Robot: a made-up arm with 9 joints. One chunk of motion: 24 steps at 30 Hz.
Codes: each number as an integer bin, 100 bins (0 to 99) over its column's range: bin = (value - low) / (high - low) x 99, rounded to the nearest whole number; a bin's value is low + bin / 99 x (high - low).
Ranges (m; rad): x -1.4..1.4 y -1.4..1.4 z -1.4..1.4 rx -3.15..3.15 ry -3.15..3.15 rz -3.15..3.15
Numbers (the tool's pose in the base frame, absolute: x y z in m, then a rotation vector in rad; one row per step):
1: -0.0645 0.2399 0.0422 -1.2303 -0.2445 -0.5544
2: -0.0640 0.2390 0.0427 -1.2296 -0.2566 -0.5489
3: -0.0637 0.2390 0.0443 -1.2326 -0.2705 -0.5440
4: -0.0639 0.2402 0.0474 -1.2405 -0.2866 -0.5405
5: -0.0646 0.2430 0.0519 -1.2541 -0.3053 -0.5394
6: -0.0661 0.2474 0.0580 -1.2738 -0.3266 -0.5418
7: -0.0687 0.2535 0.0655 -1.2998 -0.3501 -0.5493
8: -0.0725 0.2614 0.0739 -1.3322 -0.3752 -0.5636
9: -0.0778 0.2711 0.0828 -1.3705 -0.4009 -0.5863
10: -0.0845 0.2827 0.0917 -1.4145 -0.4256 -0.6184
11: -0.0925 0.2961 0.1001 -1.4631 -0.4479 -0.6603
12: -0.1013 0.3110 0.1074 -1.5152 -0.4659 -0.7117
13: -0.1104 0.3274 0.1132 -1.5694 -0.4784 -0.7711
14: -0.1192 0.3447 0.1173 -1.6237 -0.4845 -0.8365
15: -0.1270 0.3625 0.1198 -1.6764 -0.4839 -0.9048
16: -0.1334 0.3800 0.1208 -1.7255 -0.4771 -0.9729
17: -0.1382 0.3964 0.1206 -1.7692 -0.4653 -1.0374
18: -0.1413 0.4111 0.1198 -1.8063 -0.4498 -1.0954
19: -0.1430 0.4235 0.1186 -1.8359 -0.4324 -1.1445
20: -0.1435 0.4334 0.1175 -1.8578 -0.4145 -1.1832
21: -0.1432 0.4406 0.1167 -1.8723 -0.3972 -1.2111
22: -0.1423 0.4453 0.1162 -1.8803 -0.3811 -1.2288
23: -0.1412 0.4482 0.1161 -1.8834 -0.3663 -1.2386
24: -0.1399 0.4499 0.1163 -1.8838 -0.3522 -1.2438
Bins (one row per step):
1: 47 58 51 30 46 41
2: 47 58 51 30 45 41
3: 47 58 51 30 45 41
4: 47 58 51 30 45 41
5: 47 58 51 30 45 41
6: 47 58 52 29 44 41
7: 47 58 52 29 44 41
8: 47 59 52 29 44 41
9: 47 59 52 28 43 40
10: 47 59 53 27 43 40
11: 46 60 53 27 42 39
12: 46 60 53 26 42 38
13: 46 61 54 25 42 37
14: 45 62 54 24 42 36
15: 45 62 54 23 42 35
16: 45 63 54 22 42 34
17: 45 64 54 22 42 33
18: 45 64 54 21 42 32
19: 44 64 54 21 43 32
20: 44 65 54 20 43 31
21: 44 65 54 20 43 30
22: 44 65 54 20 44 30
23: 45 65 54 20 44 30
24: 45 65 54 20 44 30

